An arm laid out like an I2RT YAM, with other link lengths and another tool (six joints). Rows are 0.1 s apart.
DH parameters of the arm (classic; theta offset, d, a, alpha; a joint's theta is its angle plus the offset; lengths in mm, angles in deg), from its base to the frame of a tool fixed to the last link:
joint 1: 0 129.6 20.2 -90
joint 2: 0 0 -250.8 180
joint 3: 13.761 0 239.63 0
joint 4: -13.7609 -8.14 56.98 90
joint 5: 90 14.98 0 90
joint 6: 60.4 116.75 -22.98 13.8
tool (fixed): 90 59.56 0 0
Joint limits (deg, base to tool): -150..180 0..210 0..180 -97..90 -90..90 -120..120
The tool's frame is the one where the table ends.
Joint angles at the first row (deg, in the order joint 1, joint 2, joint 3, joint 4, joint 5, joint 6):
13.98 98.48 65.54 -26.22 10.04 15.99
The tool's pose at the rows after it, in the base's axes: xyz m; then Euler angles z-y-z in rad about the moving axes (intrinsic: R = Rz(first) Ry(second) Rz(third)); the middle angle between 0 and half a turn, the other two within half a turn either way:
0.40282 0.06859 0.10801 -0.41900 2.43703 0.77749
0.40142 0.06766 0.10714 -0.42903 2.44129 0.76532
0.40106 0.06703 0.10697 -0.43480 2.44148 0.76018
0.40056 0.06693 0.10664 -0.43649 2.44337 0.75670
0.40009 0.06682 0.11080 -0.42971 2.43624 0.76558
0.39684 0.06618 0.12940 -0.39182 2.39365 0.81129
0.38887 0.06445 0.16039 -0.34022 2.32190 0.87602
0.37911 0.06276 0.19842 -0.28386 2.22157 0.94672
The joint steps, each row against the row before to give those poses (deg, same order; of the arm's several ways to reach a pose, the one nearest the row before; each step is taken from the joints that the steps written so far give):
0.00 0.00 0.00 -0.54 0.07 -0.07
0.00 0.00 0.00 -0.46 0.20 -0.06
0.00 0.00 0.00 -0.13 0.17 0.02
0.00 0.00 0.00 -0.16 0.00 -0.07
0.00 -0.72 -0.07 -0.13 0.00 0.00
0.00 -3.79 -1.24 0.51 -0.02 -0.24
0.00 -6.42 -1.88 0.39 -0.02 -0.39
0.02 -7.48 -1.86 1.03 -0.09 -0.72

